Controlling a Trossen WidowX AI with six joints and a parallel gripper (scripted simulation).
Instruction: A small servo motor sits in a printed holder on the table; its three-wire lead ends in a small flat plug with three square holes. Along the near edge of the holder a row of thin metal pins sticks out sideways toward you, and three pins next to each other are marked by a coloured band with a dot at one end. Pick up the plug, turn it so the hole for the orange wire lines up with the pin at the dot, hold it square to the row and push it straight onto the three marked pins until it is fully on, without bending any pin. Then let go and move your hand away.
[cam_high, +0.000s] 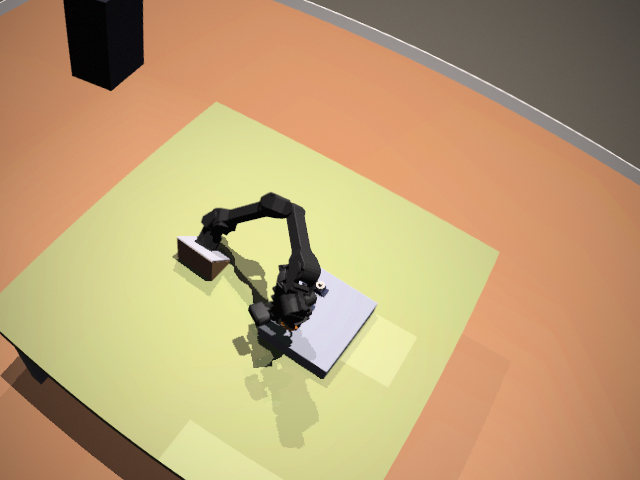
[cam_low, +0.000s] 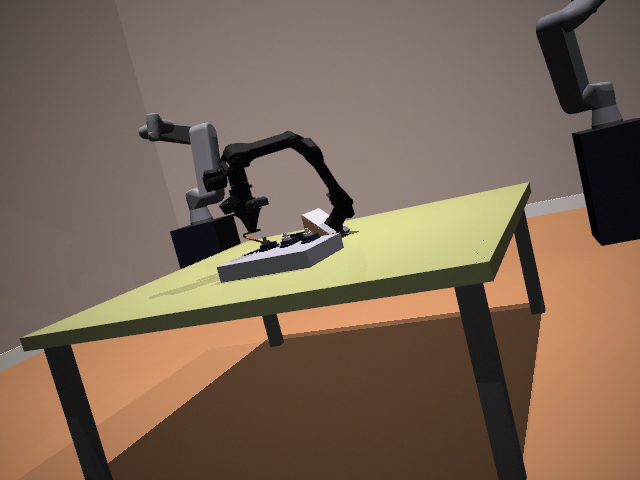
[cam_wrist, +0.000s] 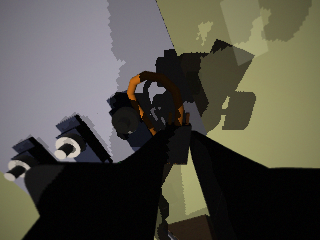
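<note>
Right now the coloured band is 30 mm behind my gripper tip, 120 mm to the left of it and 40 mm below it. From my gripper tip the other things lie so: grey holder (130 mm ahead, 100 mm to the left, 80 mm below); then red dot (30 mm behind, 120 mm to the left, 40 mm below); then servo (20 mm ahead, 120 mm to the left, 60 mm below).
</note>
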